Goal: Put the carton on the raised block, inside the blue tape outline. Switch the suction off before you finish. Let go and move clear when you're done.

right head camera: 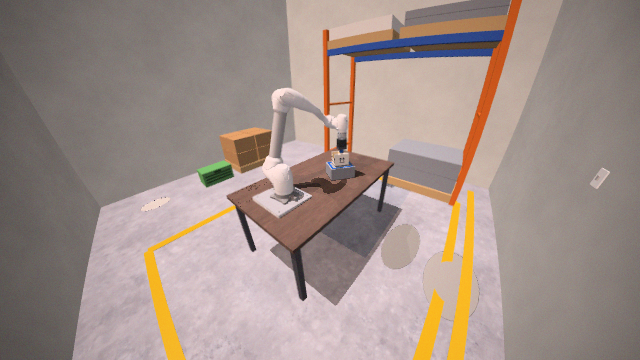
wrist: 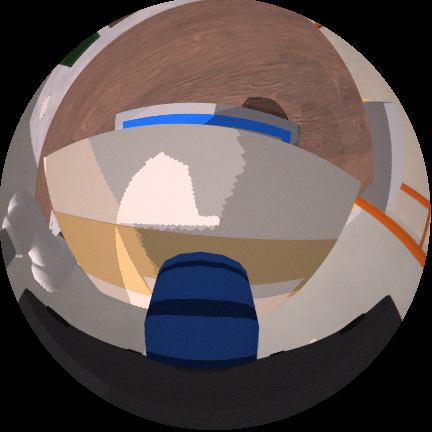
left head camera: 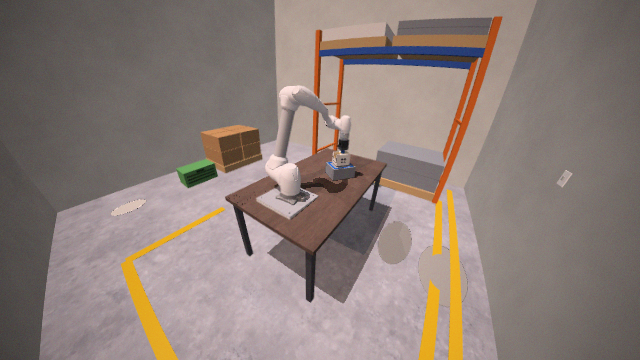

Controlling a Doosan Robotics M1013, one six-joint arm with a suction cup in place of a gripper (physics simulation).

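Where they show: hand at its tool point: (right head camera: 341, 153) (wrist: 203, 259) (left head camera: 342, 153); arm's base at its link origin: (right head camera: 284, 195) (left head camera: 290, 196).
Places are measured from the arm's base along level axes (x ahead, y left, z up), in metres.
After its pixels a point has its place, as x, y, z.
The carton (left head camera: 342, 160) {0.584, -0.219, 0.166} (right head camera: 341, 159) {0.587, -0.223, 0.172} (wrist: 280, 185), pale with brown tape and dark markings, is upright at the top of the grey raised block (left head camera: 342, 173) {0.547, -0.246, 0.044} (right head camera: 341, 173) {0.549, -0.248, 0.042} (wrist: 150, 110) {0.642, -0.072, 0.097}. Its underside is on the block or barely above it; the frames do not show which. My suction cup (left head camera: 343, 151) (right head camera: 341, 150) (wrist: 201, 265), blue below a black mount, is against the carton's top and shut on it. In the wrist view, a strip of blue tape (wrist: 170, 119) {0.653, -0.102, 0.097} shows along the block's far edge beyond the carton. The carton hides much of the outline.
The block stands on the brown wooden table (left head camera: 270, 225) {-0.329, -0.065, -0.024} (right head camera: 260, 225) {-0.337, -0.082, -0.030}, towards the end away from the arm's base plate (left head camera: 280, 207) {-0.164, -0.024, 0.004} (right head camera: 275, 205) {-0.140, -0.036, 0.003}. An orange and blue rack (left head camera: 317, 95) (right head camera: 326, 95) stands behind the table. Stacked brown boxes (left head camera: 225, 147) and a green crate (left head camera: 197, 173) are on the floor at the left.
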